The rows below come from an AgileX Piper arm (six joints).
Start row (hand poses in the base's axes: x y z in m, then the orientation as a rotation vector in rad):
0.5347 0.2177 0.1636 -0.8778 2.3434 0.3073
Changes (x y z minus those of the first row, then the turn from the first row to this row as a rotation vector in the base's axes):
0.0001 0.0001 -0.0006 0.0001 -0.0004 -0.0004
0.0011 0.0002 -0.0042 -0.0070 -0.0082 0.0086
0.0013 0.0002 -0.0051 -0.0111 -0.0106 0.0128
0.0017 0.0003 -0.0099 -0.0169 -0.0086 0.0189
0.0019 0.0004 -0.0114 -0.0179 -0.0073 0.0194
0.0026 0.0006 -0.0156 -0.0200 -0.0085 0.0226
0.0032 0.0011 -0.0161 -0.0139 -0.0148 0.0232
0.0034 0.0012 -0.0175 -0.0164 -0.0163 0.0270
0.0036 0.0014 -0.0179 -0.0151 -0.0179 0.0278
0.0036 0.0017 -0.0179 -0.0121 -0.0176 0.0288
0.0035 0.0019 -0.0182 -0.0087 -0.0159 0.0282
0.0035 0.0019 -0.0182 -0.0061 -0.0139 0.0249
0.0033 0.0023 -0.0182 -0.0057 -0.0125 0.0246
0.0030 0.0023 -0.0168 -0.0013 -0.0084 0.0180
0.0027 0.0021 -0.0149 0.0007 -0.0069 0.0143
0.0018 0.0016 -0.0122 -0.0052 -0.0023 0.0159
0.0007 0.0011 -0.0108 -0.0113 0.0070 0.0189
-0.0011 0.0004 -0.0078 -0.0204 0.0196 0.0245
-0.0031 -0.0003 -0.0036 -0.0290 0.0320 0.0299
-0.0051 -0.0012 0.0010 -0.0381 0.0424 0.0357
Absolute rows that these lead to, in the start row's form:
0.5348 0.2178 0.1630 -0.8773 2.3431 0.3070
0.5358 0.2179 0.1594 -0.8911 2.3351 0.2987
0.5360 0.2179 0.1585 -0.8979 2.3327 0.2945
0.5364 0.2180 0.1537 -0.9081 2.3342 0.2914
0.5366 0.2181 0.1522 -0.9092 2.3355 0.2911
0.5373 0.2183 0.1480 -0.9140 2.3339 0.2894
0.5379 0.2188 0.1475 -0.9115 2.3258 0.2934
0.5381 0.2189 0.1461 -0.9171 2.3238 0.2914
0.5383 0.2191 0.1457 -0.9174 2.3216 0.2924
0.5383 0.2194 0.1457 -0.9171 2.3205 0.2964
0.5382 0.2196 0.1454 -0.9149 2.3211 0.3009
0.5382 0.2196 0.1454 -0.9098 2.3233 0.3035
0.5380 0.2200 0.1454 -0.9093 2.3246 0.3046
0.5377 0.2200 0.1468 -0.8996 2.3294 0.3090
0.5374 0.2198 0.1487 -0.8943 2.3315 0.3105
0.5365 0.2193 0.1514 -0.8992 2.3371 0.3067
0.5354 0.2188 0.1528 -0.9061 2.3466 0.3057
0.5336 0.2181 0.1558 -0.9178 2.3592 0.3039
0.5316 0.2174 0.1600 -0.9289 2.3714 0.3025
0.5296 0.2165 0.1646 -0.9408 2.3818 0.2996

